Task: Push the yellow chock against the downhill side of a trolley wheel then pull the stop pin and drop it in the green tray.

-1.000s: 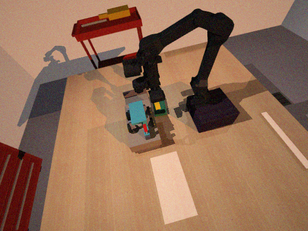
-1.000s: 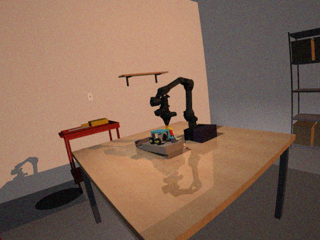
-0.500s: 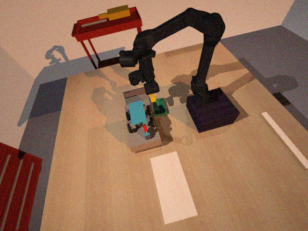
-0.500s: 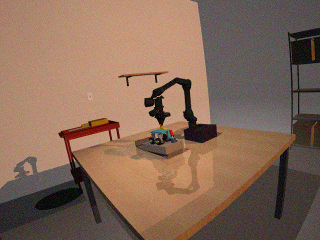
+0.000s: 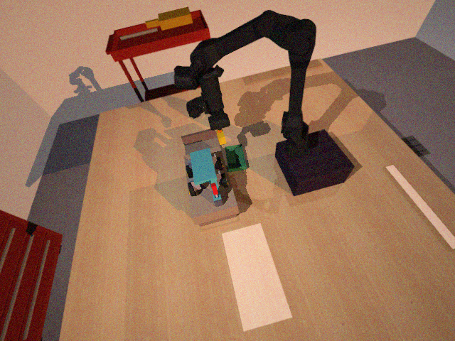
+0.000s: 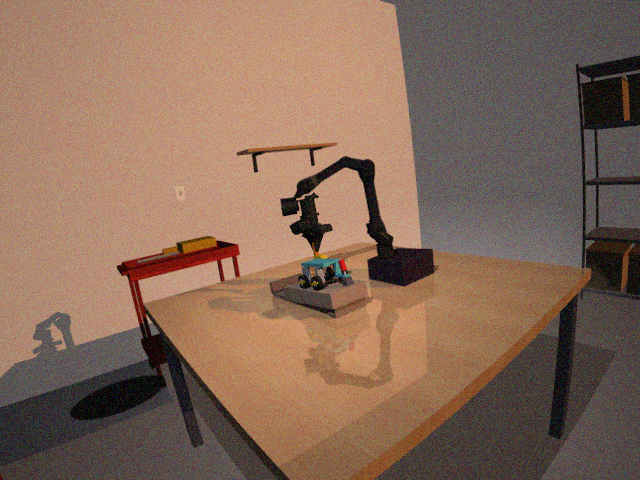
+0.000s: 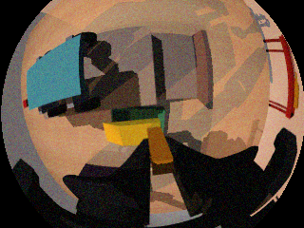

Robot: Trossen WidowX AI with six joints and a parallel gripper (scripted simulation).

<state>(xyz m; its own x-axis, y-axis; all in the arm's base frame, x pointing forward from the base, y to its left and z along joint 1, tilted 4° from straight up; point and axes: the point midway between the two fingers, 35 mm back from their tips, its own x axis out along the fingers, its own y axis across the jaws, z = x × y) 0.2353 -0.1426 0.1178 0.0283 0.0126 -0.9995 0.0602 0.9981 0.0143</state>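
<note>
The red-headed stop pin lies 240 mm to the left of my gripper tip, 80 mm ahead of it and 30 mm below it. Round my gripper tip: green tray 160 mm below, 40 mm to the left, 40 mm behind; trolley 140 mm to the left, 90 mm ahead, 40 mm below; yellow chock 20 mm to the left, 10 mm below.
</note>
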